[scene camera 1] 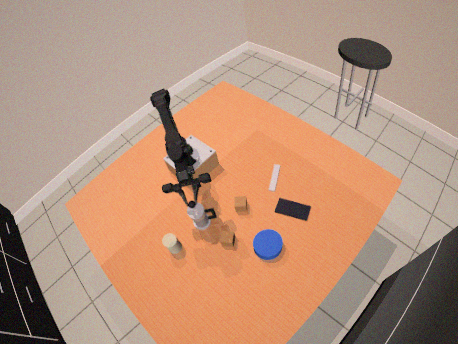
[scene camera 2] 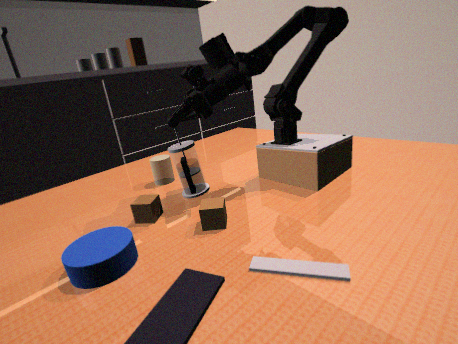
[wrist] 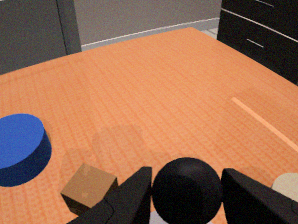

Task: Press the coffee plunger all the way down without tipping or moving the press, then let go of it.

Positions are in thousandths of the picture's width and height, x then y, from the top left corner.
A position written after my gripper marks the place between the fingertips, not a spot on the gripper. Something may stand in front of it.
Note:
In view: my gripper (scene camera 2: 372,353), a coffee press (scene camera 2: 403,455), a blue disc (scene camera 2: 215,751) and a white bar (scene camera 2: 678,783).
My gripper is seen too in scene camera 1 (scene camera 1: 418,597) and in the wrist view (wrist: 626,792). The wrist view does not show the white bar: it is out of frame.

